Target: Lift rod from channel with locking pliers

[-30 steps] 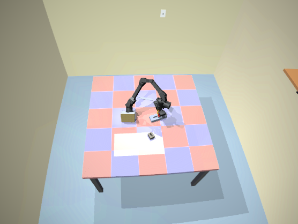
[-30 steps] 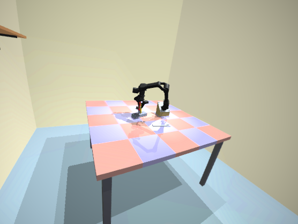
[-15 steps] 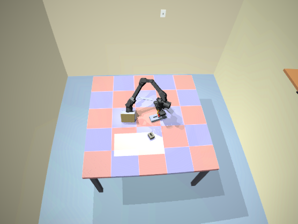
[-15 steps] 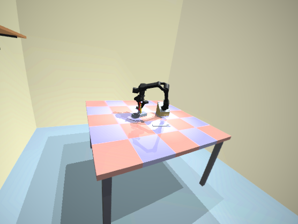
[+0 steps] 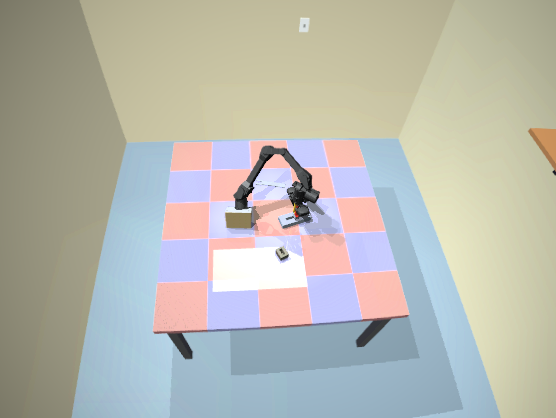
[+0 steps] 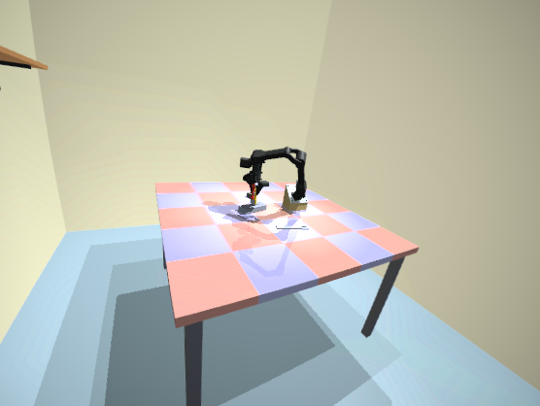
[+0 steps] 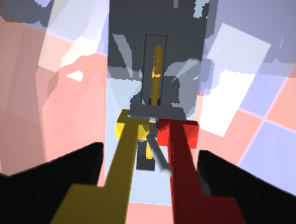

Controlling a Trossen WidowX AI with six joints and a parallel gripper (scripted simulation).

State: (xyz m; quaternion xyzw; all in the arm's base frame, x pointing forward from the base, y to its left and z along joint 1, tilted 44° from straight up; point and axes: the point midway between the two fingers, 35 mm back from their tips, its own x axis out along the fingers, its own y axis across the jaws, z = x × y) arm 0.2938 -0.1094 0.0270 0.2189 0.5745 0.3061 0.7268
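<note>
Now: the brass rod 90 mm below my gripper tip. The rest, counted from my gripper tip: holster (210 mm to the right, 120 mm behind, 100 mm below); yellow handle (10 mm to the left); grey channel block (90 mm below).
</note>
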